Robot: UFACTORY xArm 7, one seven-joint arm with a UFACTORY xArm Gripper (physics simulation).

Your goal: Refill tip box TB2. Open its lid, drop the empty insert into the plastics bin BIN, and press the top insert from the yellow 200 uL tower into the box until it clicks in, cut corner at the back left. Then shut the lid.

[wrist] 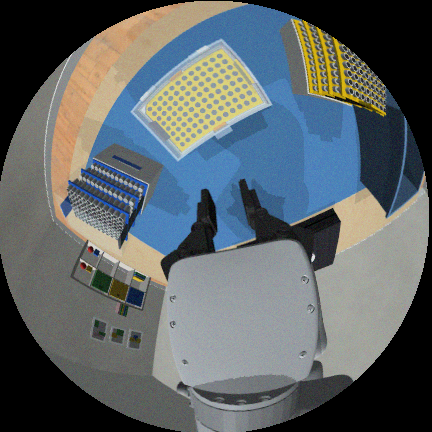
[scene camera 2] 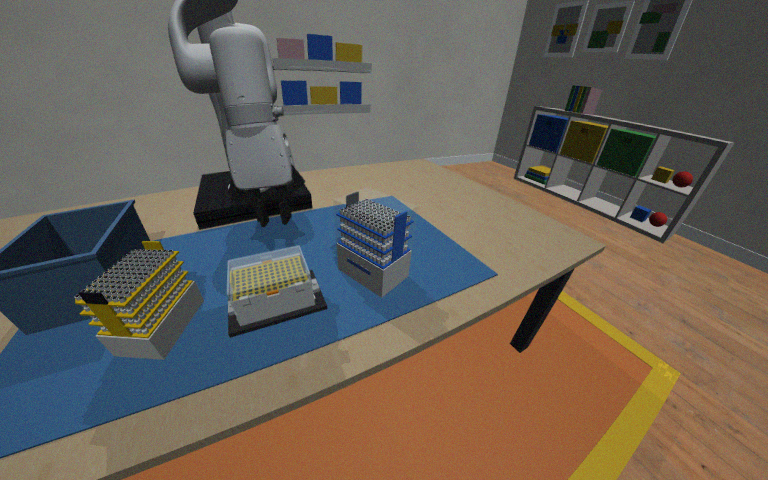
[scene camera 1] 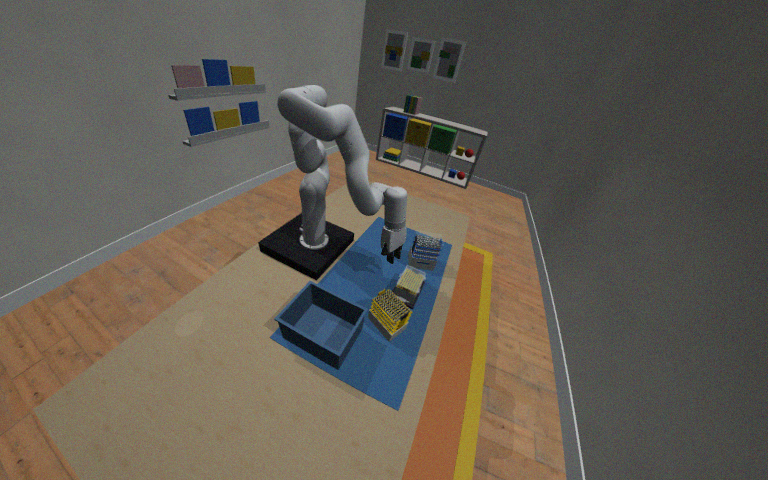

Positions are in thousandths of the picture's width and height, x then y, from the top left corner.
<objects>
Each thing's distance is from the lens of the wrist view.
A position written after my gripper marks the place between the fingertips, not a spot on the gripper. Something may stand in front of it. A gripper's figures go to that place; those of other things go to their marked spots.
my gripper (wrist: 522, 446): 15 cm
tip box TB2 (wrist: 492, 205): 15 cm
blue bin (wrist: 888, 397): 33 cm
The marked spots on the tip box TB2 and the blue bin are 31 cm apart.
</objects>
